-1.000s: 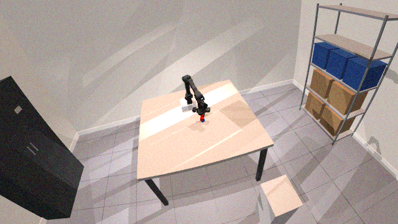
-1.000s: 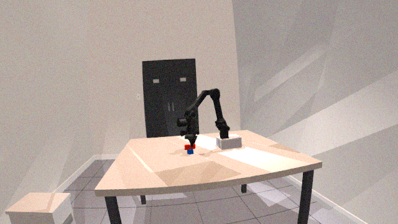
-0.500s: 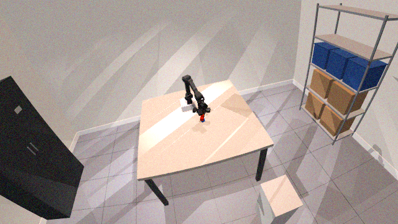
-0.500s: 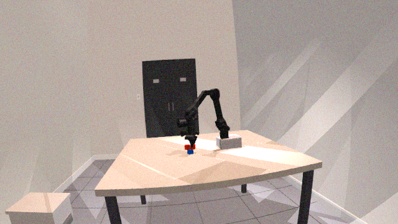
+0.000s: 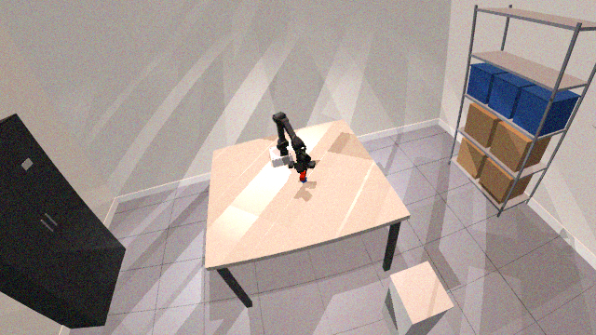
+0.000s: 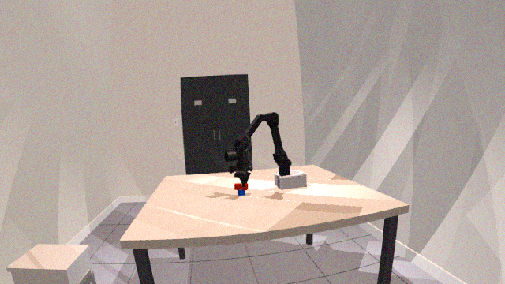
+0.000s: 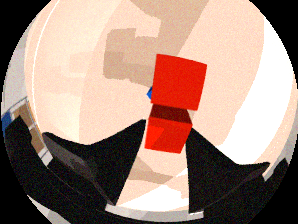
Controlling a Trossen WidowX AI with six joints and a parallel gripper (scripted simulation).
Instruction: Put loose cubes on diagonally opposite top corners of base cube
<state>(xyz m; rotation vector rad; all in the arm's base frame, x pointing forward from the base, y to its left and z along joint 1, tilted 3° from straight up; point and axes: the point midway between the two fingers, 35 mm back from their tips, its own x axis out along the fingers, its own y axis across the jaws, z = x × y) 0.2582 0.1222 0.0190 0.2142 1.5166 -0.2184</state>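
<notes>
The blue base cube is 40 mm below my gripper tip, 20 mm ahead of it and 10 mm to the right of it.
</notes>
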